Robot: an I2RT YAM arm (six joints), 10 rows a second.
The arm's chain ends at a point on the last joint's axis. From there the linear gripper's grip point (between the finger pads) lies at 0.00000 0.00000 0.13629 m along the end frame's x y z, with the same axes.
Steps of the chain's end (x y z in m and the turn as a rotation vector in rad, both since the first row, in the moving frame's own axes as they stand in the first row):
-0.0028 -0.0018 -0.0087 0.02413 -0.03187 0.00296
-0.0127 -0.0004 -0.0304 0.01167 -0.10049 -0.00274
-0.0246 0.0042 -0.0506 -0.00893 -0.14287 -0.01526
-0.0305 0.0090 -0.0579 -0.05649 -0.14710 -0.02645
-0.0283 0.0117 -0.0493 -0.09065 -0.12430 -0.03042
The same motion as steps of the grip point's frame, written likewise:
-0.0071 -0.0051 -0.0088 0.02413 -0.03187 0.00296
-0.0264 -0.0020 -0.0311 0.01167 -0.10049 -0.00274
-0.0440 0.0056 -0.0520 -0.00893 -0.14287 -0.01526
-0.0504 0.0169 -0.0596 -0.05649 -0.14710 -0.02645
-0.0450 0.0243 -0.0509 -0.09065 -0.12430 -0.03042

